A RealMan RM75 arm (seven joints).
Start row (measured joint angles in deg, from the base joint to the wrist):
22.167 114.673 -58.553 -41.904 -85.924 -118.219 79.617
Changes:
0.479 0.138 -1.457 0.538 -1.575 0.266 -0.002
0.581 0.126 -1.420 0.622 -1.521 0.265 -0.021
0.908 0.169 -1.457 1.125 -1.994 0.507 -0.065
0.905 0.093 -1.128 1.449 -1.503 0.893 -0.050
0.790 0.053 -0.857 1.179 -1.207 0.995 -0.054
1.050 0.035 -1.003 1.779 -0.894 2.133 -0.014
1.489 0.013 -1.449 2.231 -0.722 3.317 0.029
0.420 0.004 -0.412 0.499 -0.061 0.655 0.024
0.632 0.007 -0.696 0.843 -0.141 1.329 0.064
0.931 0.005 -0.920 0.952 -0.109 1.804 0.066
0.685 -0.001 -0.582 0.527 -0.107 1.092 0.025
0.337 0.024 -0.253 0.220 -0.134 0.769 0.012
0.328 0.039 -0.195 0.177 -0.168 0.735 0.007
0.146 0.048 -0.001 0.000 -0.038 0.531 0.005
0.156 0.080 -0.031 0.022 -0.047 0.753 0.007
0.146 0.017 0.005 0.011 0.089 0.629 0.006
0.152 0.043 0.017 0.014 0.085 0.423 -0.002
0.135 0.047 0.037 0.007 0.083 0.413 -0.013
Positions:
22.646 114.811 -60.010 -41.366 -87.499 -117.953 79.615
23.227 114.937 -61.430 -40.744 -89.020 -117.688 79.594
24.135 115.106 -62.887 -39.619 -91.014 -117.181 79.529
25.040 115.199 -64.015 -38.170 -92.517 -116.288 79.479
25.830 115.252 -64.872 -36.991 -93.724 -115.293 79.425
26.880 115.287 -65.875 -35.212 -94.618 -113.160 79.411
28.369 115.300 -67.324 -32.981 -95.340 -109.843 79.440
28.789 115.304 -67.736 -32.482 -95.401 -109.188 79.464
29.421 115.311 -68.432 -31.639 -95.542 -107.859 79.528
30.352 115.316 -69.352 -30.687 -95.651 -106.055 79.594
31.037 115.315 -69.934 -30.160 -95.758 -104.963 79.619
31.374 115.339 -70.187 -29.940 -95.892 -104.194 79.631
31.702 115.378 -70.382 -29.763 -96.060 -103.459 79.638
31.848 115.426 -70.383 -29.763 -96.098 -102.928 79.643
32.004 115.506 -70.414 -29.741 -96.145 -102.175 79.650
32.150 115.523 -70.409 -29.730 -96.056 -101.546 79.656
32.302 115.566 -70.392 -29.716 -95.971 -101.123 79.654
32.437 115.613 -70.355 -29.709 -95.888 -100.710 79.641

